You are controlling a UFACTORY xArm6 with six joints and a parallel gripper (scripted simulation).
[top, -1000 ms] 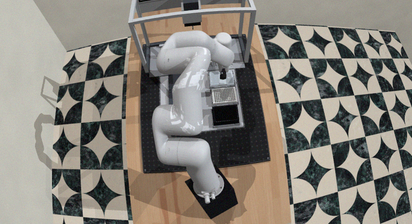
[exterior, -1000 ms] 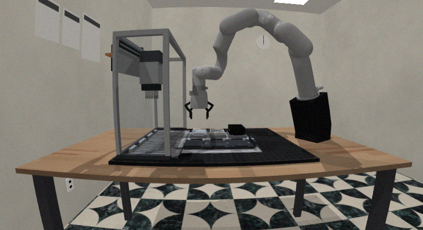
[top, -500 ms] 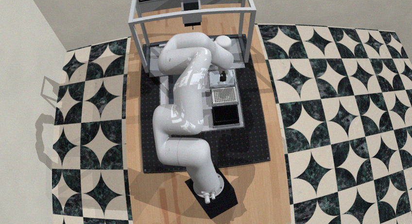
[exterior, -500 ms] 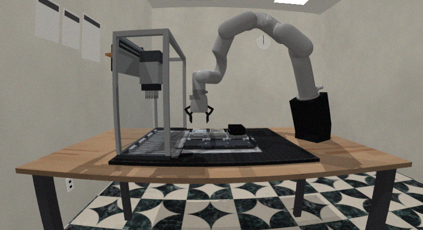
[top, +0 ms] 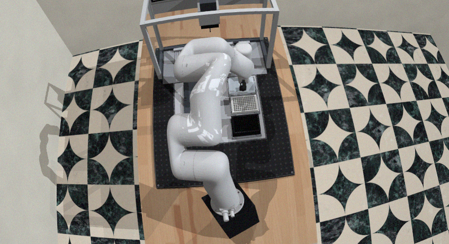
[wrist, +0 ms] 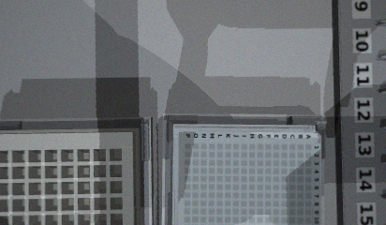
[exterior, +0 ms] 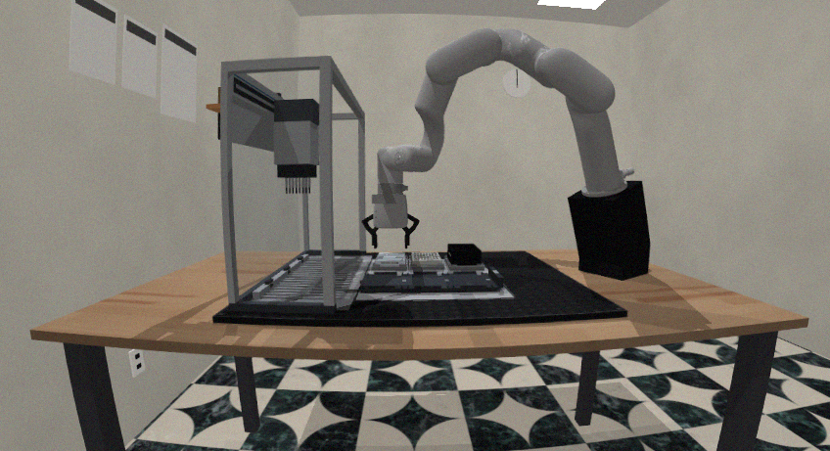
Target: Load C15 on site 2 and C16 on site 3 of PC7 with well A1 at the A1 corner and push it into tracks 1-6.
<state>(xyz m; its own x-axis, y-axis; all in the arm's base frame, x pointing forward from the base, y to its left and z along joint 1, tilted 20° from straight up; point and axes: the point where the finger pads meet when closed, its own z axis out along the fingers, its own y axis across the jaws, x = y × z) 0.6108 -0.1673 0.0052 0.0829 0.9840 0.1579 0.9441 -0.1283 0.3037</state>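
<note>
Right now my hand is 60 mm above the nest S3. The rest, counted from my hand: grey apron: 130 mm to the left, 100 mm behind, 60 mm below; nest S2: 100 mm behind, 60 mm below, 10 mm to the left; 96-well plate C15: 100 mm behind, 40 mm below, 10 mm to the left.
</note>
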